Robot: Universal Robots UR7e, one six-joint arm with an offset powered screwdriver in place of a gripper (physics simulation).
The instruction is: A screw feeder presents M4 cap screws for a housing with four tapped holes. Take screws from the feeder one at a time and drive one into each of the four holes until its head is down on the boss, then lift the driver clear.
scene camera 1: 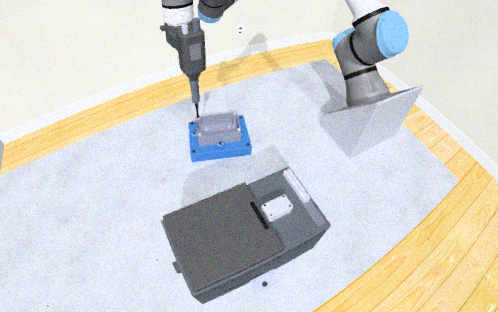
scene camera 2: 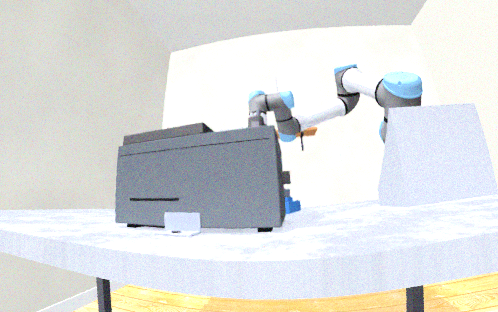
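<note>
My screwdriver (scene camera 1: 197,115) points straight down, its thin bit at the back left corner of the grey housing (scene camera 1: 220,137). The bit's tip seems to meet that corner, but whether a screw is under it is too small to tell. In scene camera 2 the upper part of the screwdriver (scene camera 2: 256,121) shows above the feeder, which hides its bit. The open-topped housing sits on a blue fixture (scene camera 1: 220,152) (scene camera 2: 293,205). Screw heads in its corner bosses cannot be made out. The dark screw feeder (scene camera 1: 220,237) (scene camera 2: 200,182) stands in front, with a white block (scene camera 1: 278,207) in its recess.
A pale angled panel (scene camera 1: 372,122) (scene camera 2: 435,155) stands at the right beside the arm's base. A small pale bracket (scene camera 2: 182,221) stands by the feeder's near side. The pale table top (scene camera 1: 90,210) (scene camera 2: 340,232) carries the feeder and fixture.
</note>
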